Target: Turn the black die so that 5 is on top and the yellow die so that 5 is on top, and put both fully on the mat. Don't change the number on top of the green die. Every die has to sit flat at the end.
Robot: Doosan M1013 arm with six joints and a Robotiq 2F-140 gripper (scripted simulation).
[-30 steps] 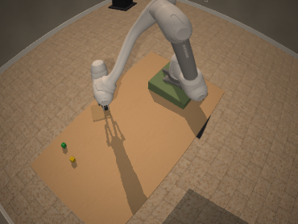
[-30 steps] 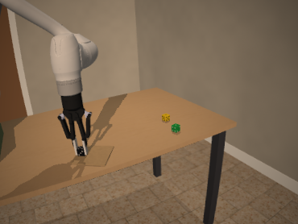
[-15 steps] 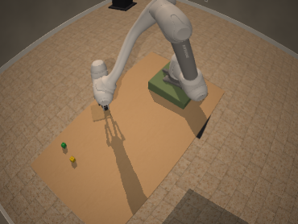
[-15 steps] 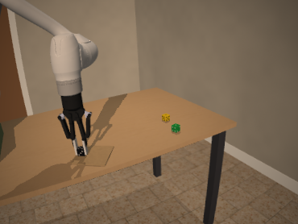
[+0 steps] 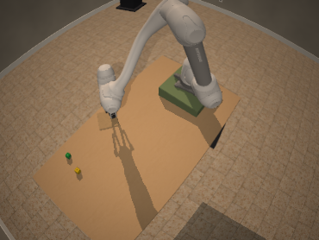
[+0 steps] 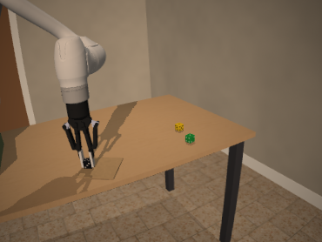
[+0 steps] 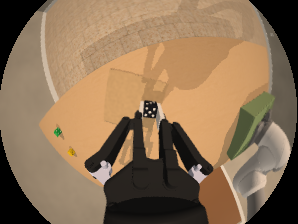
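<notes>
Now: the black die 20 mm below my hand. Also, from my hand: mat 30 mm ahead, 30 mm to the right, 40 mm below; green die 420 mm ahead, 100 mm to the right, 30 mm below; yellow die 470 mm ahead, 20 mm to the left, 30 mm below.
</notes>
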